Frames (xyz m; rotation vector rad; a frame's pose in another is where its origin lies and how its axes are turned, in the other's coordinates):
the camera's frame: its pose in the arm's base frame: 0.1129 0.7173 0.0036 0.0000 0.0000 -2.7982
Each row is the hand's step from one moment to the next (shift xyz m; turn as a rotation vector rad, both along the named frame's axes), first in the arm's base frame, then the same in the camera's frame.
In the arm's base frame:
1: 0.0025 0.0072 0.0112 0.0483 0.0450 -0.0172
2: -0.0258 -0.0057 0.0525 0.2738 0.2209 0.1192
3: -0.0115 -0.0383 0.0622 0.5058 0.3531 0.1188
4: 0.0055 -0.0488 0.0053 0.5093 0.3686 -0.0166
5: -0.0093 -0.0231 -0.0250 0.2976 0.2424 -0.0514
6: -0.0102 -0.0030 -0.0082 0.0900 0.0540 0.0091
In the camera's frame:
1: -0.0048 -0.0059 0.0112 -0.0606 -0.0261 -0.0172
2: 0.0262 -0.0033 0.0525 -0.3322 -0.1158 0.1192
3: 0.0237 0.0322 0.0622 -0.5952 -0.1622 0.1188
4: 0.0113 0.0478 0.0053 -0.6037 -0.1756 -0.0166
5: 0.0165 0.0186 -0.0250 -0.3618 -0.1281 -0.0514
6: 0.0106 -0.0006 -0.0082 -0.1029 -0.0205 0.0091

